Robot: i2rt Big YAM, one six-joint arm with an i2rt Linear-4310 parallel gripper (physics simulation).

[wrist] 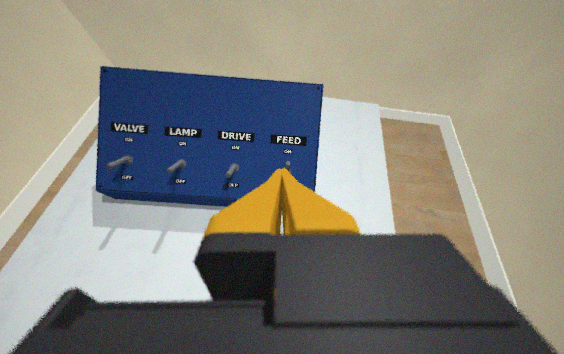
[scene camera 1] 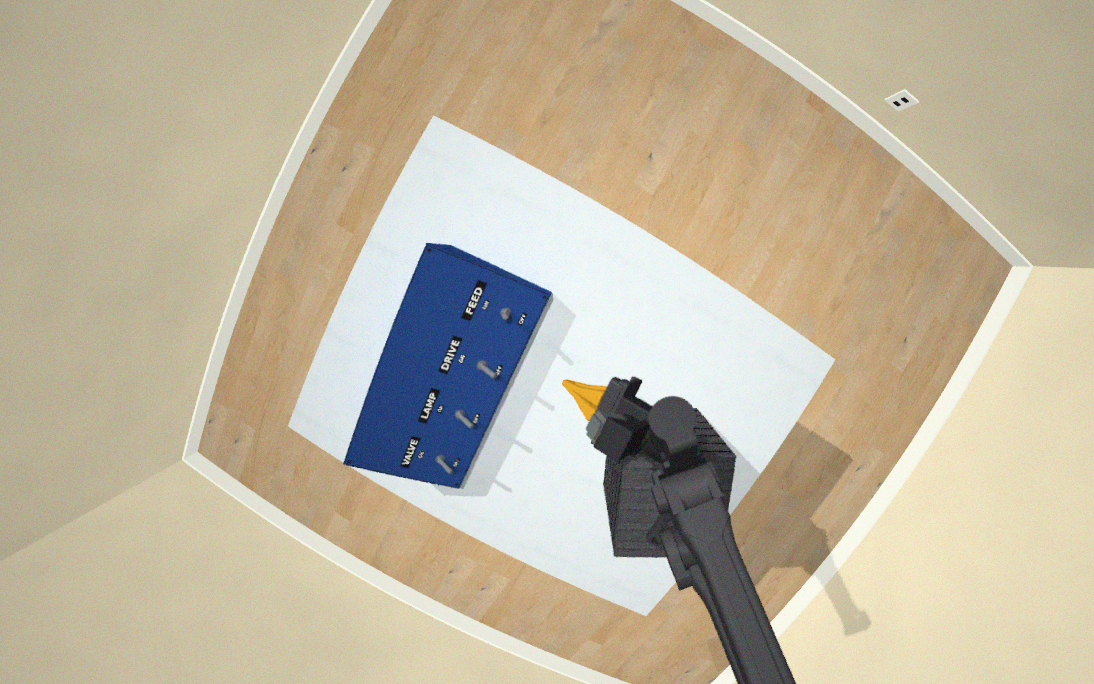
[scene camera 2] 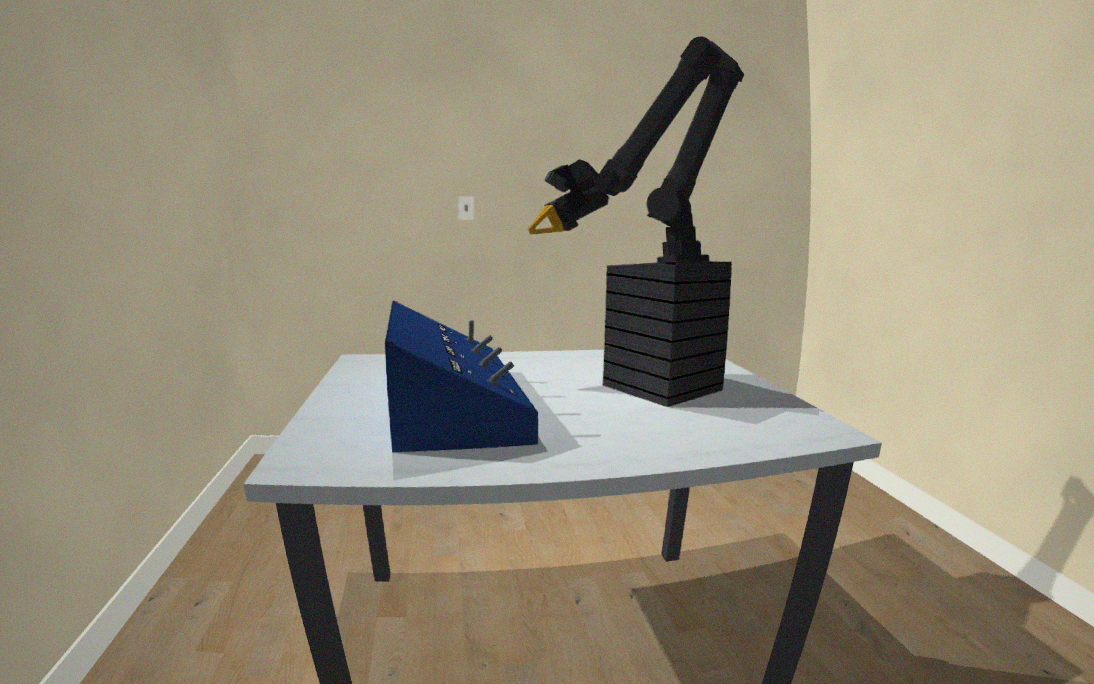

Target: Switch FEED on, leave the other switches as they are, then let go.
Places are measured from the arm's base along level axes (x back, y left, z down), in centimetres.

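Where they show: gripper, fingertip midpoint: (wrist: 281, 176) (scene camera 1: 564, 381) (scene camera 2: 529, 231); arm's base, link origin: (scene camera 2: 682, 262).
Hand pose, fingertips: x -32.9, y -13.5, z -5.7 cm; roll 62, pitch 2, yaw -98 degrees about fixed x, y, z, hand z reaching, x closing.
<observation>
Each offset is from my fingertips to the top centre of the thing. Level surfaces: height alone.
A blue sloped switch box (scene camera 1: 403, 354) (scene camera 2: 459, 411) (wrist: 210, 100) stands on the table. The FEED lever {dx -13.4, dy -0.3, dz +20.8 cm} (scene camera 1: 505, 313) (scene camera 2: 471, 330) (wrist: 287, 164) is tilted differently from the others, toward its ON side, and stands upright in scene camera 2. The DRIVE lever {dx -11.1, dy +11.6, dz +22.0 cm} (scene camera 1: 487, 369) (scene camera 2: 482, 344) (wrist: 232, 170), LAMP lever {dx -10.2, dy +23.5, dz +22.0 cm} (scene camera 1: 464, 419) (scene camera 2: 490, 356) (wrist: 177, 166) and VALVE lever {dx -9.2, dy +35.5, dz +22.0 cm} (scene camera 1: 444, 463) (scene camera 2: 501, 371) (wrist: 120, 162) lean toward OFF. My gripper (scene camera 1: 564, 382) (scene camera 2: 530, 232) (wrist: 281, 176) is shut and empty, above and apart from the box on its low side. Its tips partly cover the FEED lever's surroundings in the wrist view.
The arm stands on a dark ribbed pedestal (scene camera 1: 637, 516) (scene camera 2: 668, 338) at one end of the white table {dz +35.1 cm} (scene camera 1: 685, 306) (scene camera 2: 726, 451) (wrist: 350, 150). The box is toward the other end. Walls surround the wooden floor (scene camera 1: 806, 201) (scene camera 2: 516, 613) (wrist: 420, 175).
</observation>
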